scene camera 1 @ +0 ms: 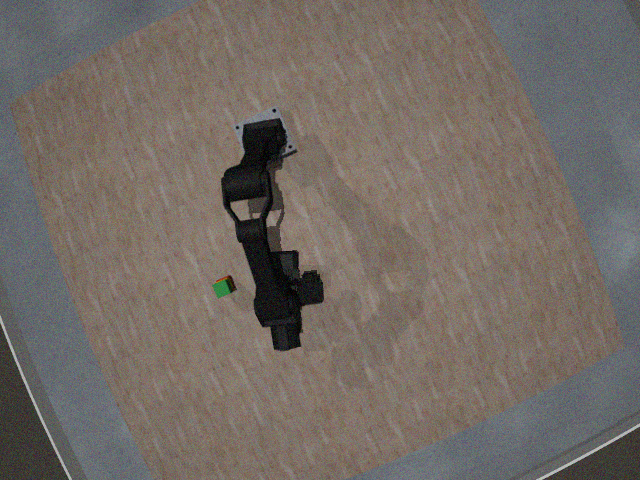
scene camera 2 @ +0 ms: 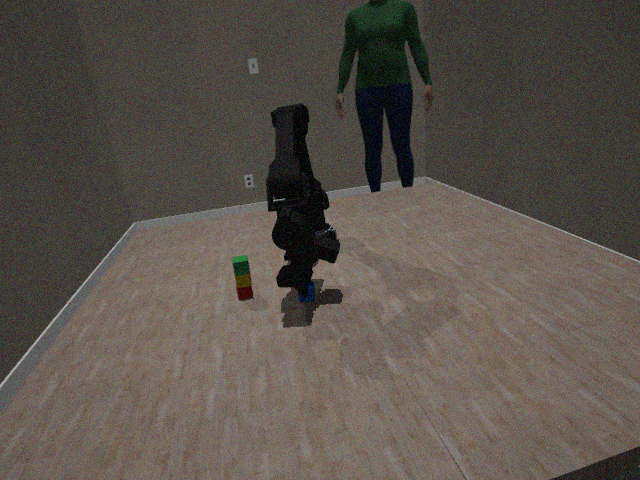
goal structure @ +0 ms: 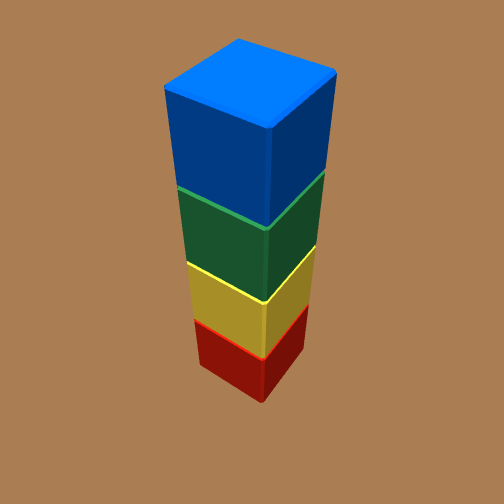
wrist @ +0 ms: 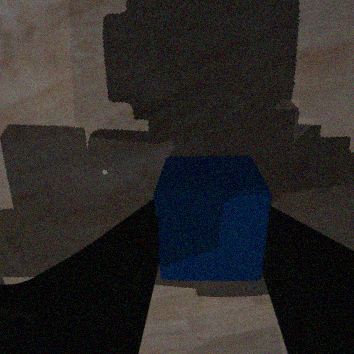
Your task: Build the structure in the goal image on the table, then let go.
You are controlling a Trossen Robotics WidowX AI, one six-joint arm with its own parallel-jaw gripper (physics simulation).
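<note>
A blue cube (wrist: 211, 218) (scene camera 2: 308, 293) rests on the wooden table (scene camera 2: 465, 335), and my gripper (wrist: 211, 246) (scene camera 2: 302, 289) is shut on it, one dark finger pressed against each side. In the overhead view the arm (scene camera 1: 269, 258) hides the cube. A stack of three cubes, red at the bottom, yellow in the middle and green (scene camera 2: 239, 264) (scene camera 1: 222, 288) on top, stands upright on the table a short way to the left of the gripper.
A person in a green top (scene camera 2: 382, 77) stands beyond the far edge of the table. The arm's base plate (scene camera 1: 248, 124) is fixed near the table's middle. The table's edges (scene camera 2: 77, 305) lie far from the cubes.
</note>
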